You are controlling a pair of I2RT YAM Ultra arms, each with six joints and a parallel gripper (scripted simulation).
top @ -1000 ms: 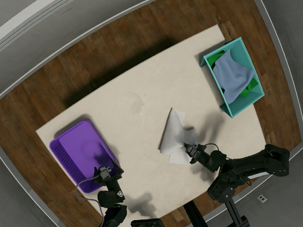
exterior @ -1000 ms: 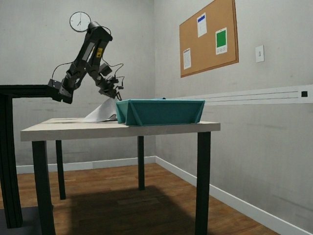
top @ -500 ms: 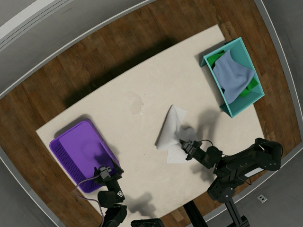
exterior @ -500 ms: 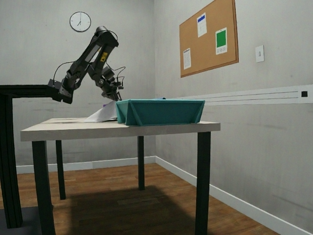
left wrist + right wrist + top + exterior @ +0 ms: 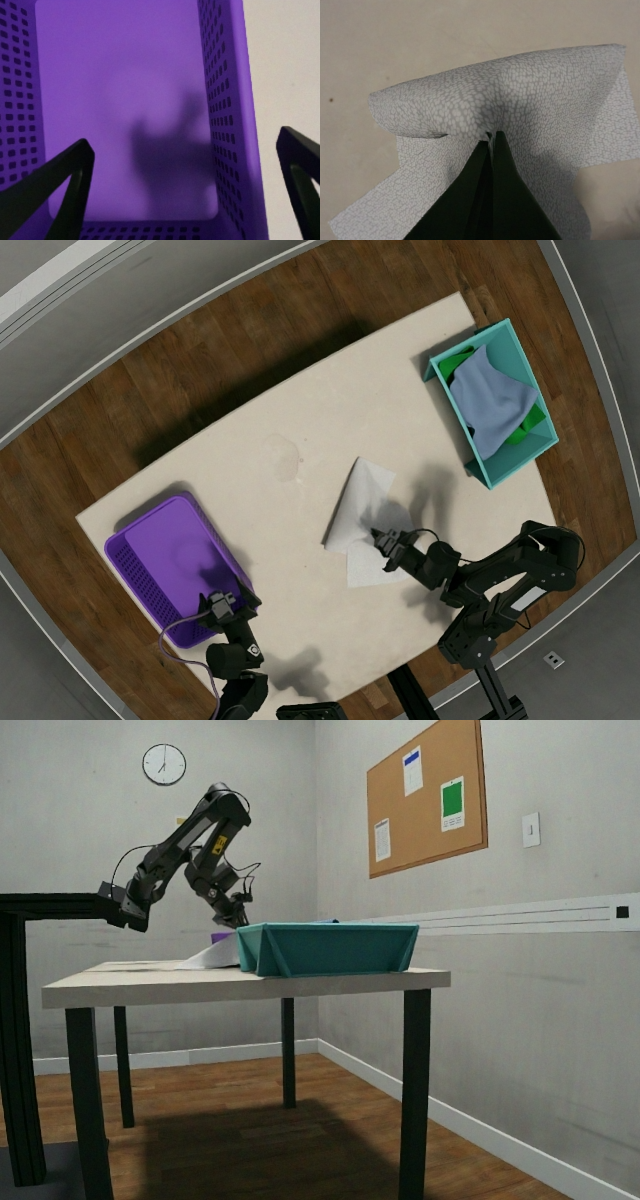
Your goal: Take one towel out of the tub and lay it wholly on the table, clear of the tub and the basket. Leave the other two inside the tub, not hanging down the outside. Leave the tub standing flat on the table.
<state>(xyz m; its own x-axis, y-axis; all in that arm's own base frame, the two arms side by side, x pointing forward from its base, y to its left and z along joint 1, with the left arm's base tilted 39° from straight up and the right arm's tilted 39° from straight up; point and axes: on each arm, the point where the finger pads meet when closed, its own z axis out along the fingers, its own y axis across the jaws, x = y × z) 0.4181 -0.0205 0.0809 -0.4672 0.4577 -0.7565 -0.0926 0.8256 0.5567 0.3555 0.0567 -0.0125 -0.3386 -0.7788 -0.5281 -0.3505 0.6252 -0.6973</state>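
The purple basket lies 50 mm ahead of my left hand, 80 mm to the left of it and 100 mm below it. Also, from my left hand: teal tub: 10 mm ahead, 810 mm to the right, 100 mm below.
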